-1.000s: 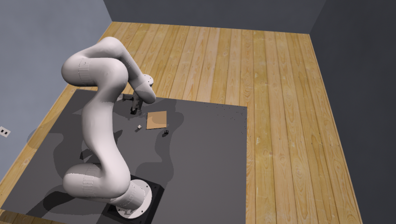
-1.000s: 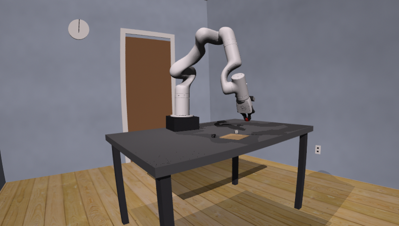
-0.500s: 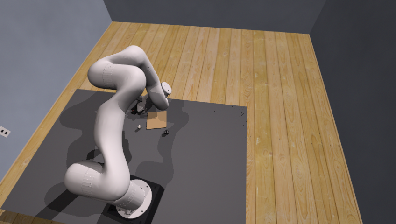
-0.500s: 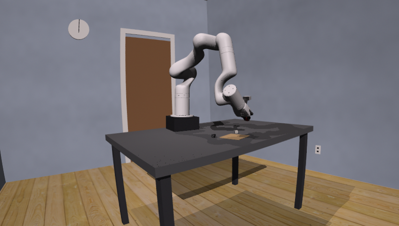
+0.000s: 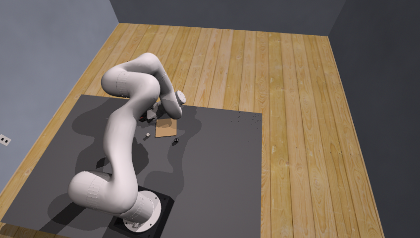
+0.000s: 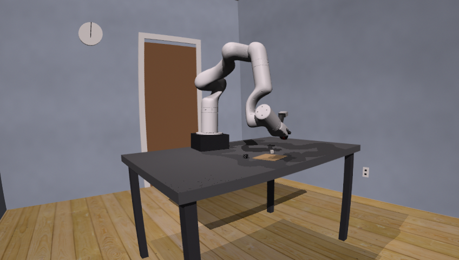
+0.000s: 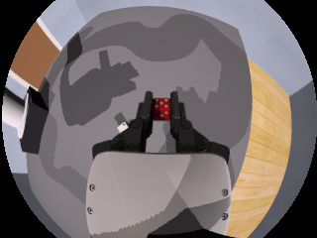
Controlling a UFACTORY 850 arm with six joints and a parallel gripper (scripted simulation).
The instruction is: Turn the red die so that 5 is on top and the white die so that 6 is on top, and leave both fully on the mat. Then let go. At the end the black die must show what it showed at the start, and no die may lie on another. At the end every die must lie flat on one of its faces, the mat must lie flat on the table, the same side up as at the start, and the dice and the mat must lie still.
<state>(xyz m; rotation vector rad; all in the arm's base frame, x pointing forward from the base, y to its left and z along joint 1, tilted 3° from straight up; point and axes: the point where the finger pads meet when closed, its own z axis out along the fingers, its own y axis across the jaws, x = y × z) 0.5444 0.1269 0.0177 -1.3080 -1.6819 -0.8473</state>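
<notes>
Now: hand 10 cm above the white die, 7 cm past it and 2 cm to the left of it. Also, from my hand: red die: 1 cm to the left, 1 cm below; tan mat: 13 cm to the right, 11 cm below; black die: 22 cm to the right, 10 cm below, 10 cm behind.
</notes>
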